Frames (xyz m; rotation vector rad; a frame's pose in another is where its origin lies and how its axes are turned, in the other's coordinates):
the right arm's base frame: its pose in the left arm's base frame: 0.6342 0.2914 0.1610 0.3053 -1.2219 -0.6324
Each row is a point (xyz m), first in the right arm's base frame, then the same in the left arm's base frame.
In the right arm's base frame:
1: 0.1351 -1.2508 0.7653
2: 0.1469 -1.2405 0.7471
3: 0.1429 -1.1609 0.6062
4: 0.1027 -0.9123 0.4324
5: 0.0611 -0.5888 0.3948
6: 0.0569 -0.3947 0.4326
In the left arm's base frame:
1: -0.4129 -0.6937 -0.1579
2: -0.3905 -0.6946 -0.1492
3: -0.2366 -0.6451 -0.1557
4: -0.0108 -0.4438 -0.1098
5: 0.1084 -0.1669 0.0204
6: 0.1275 -0.0065 0.1344

